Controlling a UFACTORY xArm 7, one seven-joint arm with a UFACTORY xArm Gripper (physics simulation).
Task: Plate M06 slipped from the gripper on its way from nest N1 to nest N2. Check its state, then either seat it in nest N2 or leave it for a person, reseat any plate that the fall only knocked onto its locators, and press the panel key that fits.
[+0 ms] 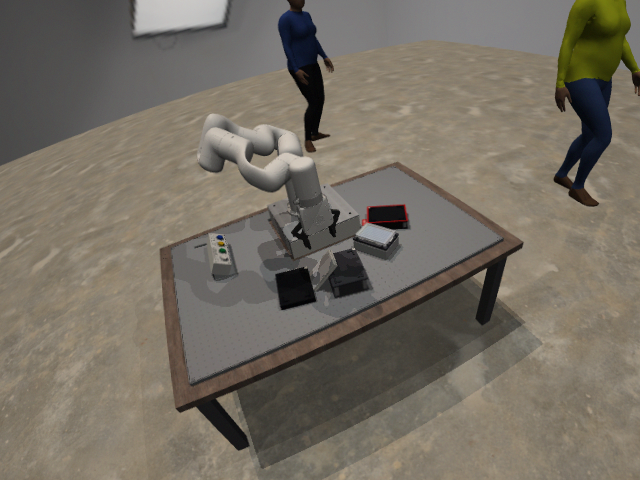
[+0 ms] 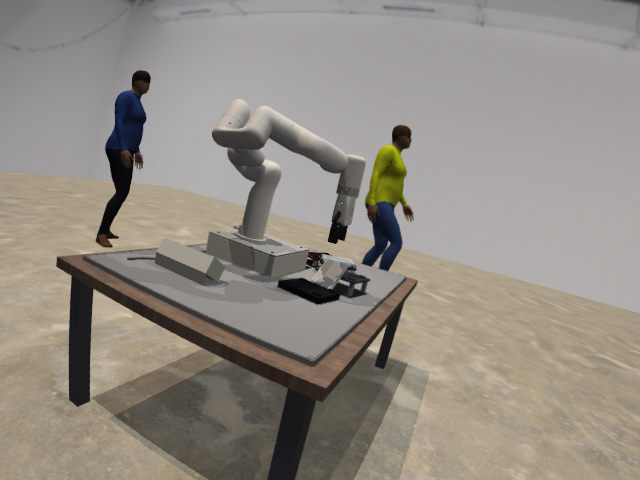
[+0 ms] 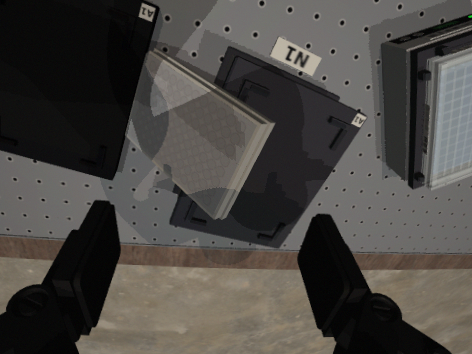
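Where they show: gripper, fingertip midpoint: (image 1: 320,241) (image 2: 336,241) (image 3: 214,231); arm's base at its link origin: (image 2: 250,238).
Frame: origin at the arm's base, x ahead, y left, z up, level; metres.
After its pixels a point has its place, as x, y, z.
Plate M06 (image 1: 326,268) @(0.390, -0.106, -0.006) (image 2: 330,272) @(0.370, -0.111, -0.019) (image 3: 200,140) @(0.363, -0.099, -0.009), pale and clear with round wells, is steeply tilted. Its raised edge leans over nest N1 (image 1: 350,271) @(0.437, -0.041, -0.025) (image 2: 356,279) @(0.458, -0.079, -0.025) (image 3: 300,165) @(0.391, -0.010, -0.025); its low side is by a flat black nest (image 1: 294,289) @(0.357, -0.224, -0.061) (image 2: 309,290) @(0.350, -0.254, -0.060) (image 3: 60,90) @(0.344, -0.215, -0.060), whose name label does not show. What its low edge rests on is hard to tell. My gripper (image 1: 321,240) @(0.361, -0.095, 0.088) (image 2: 337,240) @(0.361, -0.095, 0.088) (image 3: 214,231) @(0.361, -0.095, 0.088) is open and empty, above and apart from the plate. A second plate (image 1: 376,235) @(0.351, 0.132, -0.011) (image 3: 455,115) @(0.331, 0.112, -0.011) lies on a grey device (image 1: 379,249) @(0.395, 0.111, -0.033) (image 3: 395,115) @(0.351, 0.095, -0.060); whether it is fully seated is unclear.
The key panel (image 1: 220,255) @(0.075, -0.395, -0.006) (image 2: 187,263) @(0.024, -0.445, -0.039) has blue, yellow, green and white keys. A red-rimmed black tray (image 1: 387,206) @(0.189, 0.312, -0.041) is behind the grey device. A person in blue (image 1: 299,41) (image 2: 126,124) and one in yellow-green (image 1: 594,51) (image 2: 388,175) stand beyond the table.
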